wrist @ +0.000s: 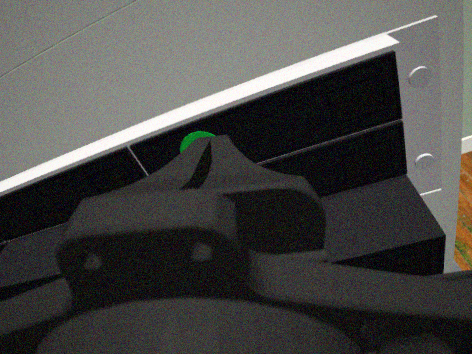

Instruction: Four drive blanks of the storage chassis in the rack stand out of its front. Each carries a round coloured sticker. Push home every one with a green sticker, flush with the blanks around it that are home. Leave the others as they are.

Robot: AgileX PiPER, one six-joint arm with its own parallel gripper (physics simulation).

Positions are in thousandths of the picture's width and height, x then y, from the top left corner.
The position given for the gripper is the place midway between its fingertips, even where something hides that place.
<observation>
In view: the gripper (457, 445) and a black drive blank (776, 267).
</observation>
